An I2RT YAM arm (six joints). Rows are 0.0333 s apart.
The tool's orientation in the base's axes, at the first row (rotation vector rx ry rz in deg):
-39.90 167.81 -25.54
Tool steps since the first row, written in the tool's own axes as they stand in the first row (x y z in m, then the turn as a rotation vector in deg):
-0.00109 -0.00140 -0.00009 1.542 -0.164 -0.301
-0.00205 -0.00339 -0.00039 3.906 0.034 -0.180
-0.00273 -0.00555 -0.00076 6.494 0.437 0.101
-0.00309 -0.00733 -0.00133 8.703 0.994 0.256
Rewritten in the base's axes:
0.00155 -0.00068 0.00054 -1.352 -0.762 0.294
0.00320 -0.00186 0.00146 -3.523 -1.697 0.053
0.00467 -0.00330 0.00248 -5.954 -2.600 -0.408
0.00565 -0.00450 0.00358 -8.133 -3.168 -0.786

